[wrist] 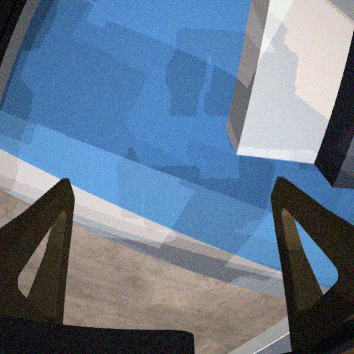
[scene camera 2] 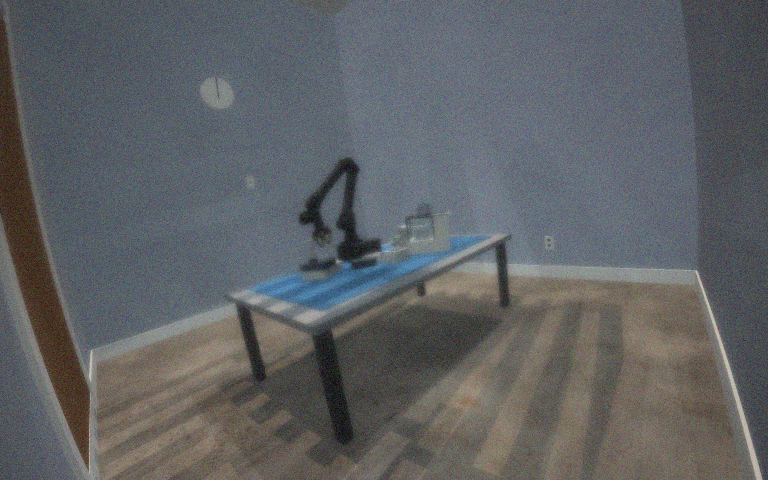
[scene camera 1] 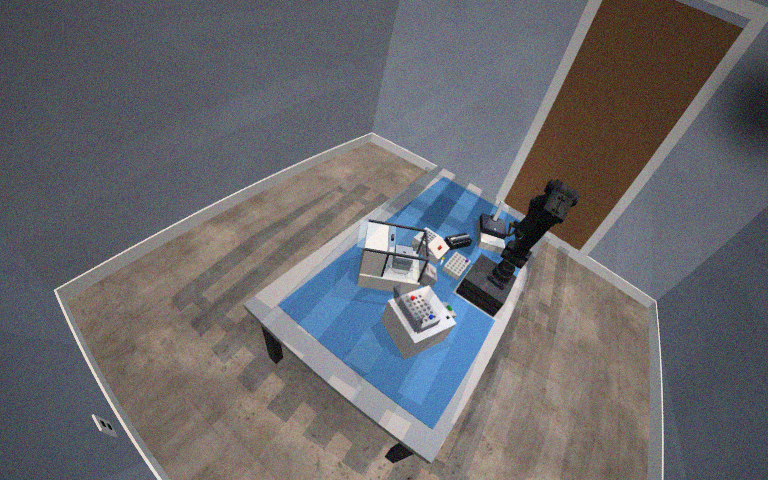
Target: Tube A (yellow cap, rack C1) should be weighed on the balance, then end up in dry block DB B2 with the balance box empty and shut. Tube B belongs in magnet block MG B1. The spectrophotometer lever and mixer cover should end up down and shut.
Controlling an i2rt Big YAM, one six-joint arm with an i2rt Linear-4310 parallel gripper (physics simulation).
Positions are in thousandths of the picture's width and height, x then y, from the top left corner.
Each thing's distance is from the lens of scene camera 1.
balance box door (scene camera 1: 485,491): 117 cm
white box with coloured buttons (scene camera 1: 529,670): 105 cm
lever device (scene camera 1: 640,482): 166 cm
The marked spots on the white box with coloured buttons and the lever device are 80 cm apart.
